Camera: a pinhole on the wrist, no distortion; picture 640 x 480 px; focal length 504.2 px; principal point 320.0 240.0 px. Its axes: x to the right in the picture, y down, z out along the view. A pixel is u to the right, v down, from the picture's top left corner.
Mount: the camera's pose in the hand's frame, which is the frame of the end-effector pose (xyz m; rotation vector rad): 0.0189 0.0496 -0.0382 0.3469 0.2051 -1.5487
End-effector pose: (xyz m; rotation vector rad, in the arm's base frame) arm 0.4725 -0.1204 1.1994 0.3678 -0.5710 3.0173
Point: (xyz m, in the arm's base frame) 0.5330 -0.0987 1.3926
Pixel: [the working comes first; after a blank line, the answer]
In the camera's frame: 0.0593 -0.0096 0.2563

436.6 221.0
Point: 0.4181 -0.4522 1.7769
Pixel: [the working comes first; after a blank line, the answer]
In the camera's frame: -0.2830 0.2299 0.5900

78.1 436.5
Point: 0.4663 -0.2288 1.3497
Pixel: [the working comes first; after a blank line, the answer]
In the camera's frame: -0.0713 0.0417 0.1969

137.4 346.9
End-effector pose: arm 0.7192 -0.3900 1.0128 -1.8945 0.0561 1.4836
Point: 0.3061 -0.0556 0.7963
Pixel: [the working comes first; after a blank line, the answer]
In the camera's frame: -0.1932 0.2070 0.5329

137.2 435.8
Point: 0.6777 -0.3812 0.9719
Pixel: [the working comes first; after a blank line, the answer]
In the camera's frame: -0.0116 0.0130 0.0809

247.4 321.3
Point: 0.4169 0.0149 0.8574
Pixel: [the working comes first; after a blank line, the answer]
In the camera's frame: -0.0489 0.2151 0.5234

272.9 447.2
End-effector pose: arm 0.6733 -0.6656 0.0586 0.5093 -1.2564 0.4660
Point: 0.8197 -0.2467 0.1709
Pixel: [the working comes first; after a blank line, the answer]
In the camera's frame: -0.0922 0.1182 -0.3652

behind the camera
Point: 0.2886 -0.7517 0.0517
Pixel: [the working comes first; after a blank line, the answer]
In the camera's frame: -0.2359 -0.0914 0.3324

outside the picture
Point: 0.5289 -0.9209 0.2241
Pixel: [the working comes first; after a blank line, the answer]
In the camera's frame: 0.0266 0.1239 0.3613

357.1 413.0
